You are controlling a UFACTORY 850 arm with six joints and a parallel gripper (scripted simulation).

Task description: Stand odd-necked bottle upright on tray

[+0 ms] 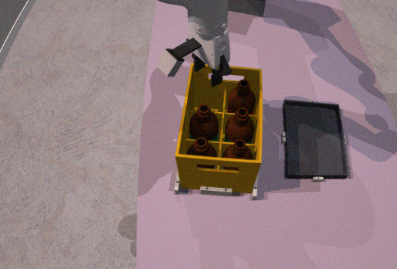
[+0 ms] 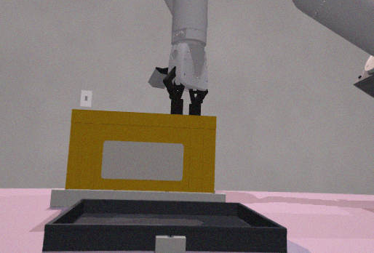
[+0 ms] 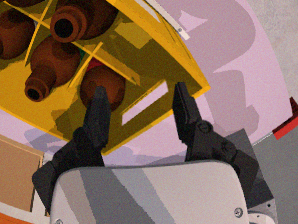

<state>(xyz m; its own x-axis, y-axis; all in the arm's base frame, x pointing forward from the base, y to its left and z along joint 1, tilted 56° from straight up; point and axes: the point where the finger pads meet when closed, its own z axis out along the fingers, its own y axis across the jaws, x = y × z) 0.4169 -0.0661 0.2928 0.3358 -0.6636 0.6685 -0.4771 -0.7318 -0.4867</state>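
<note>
The bottle lies 11 cm below my hand, 9 cm to the left of it and 1 cm ahead of it. From my hand the other things lie so: tray: 31 cm to the left, 19 cm below, 10 cm ahead; then yellow crate: 12 cm below, 9 cm ahead, 3 cm to the left.
</note>
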